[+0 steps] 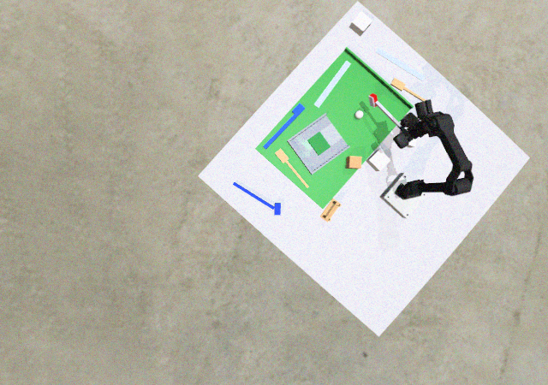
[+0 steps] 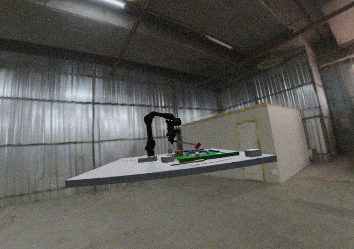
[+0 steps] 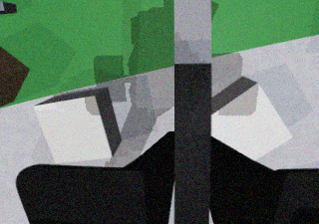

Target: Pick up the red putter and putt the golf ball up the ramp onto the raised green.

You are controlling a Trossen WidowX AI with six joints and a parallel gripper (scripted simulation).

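Right now my gripper tip is 22 cm to the right of the tan cube, 11 cm above it and 10 cm short of it. The rest, counted from my gripper tip: white golf ball: 22 cm ahead, 12 cm below; green mat: 28 cm ahead, 14 cm below, 12 cm to the left.
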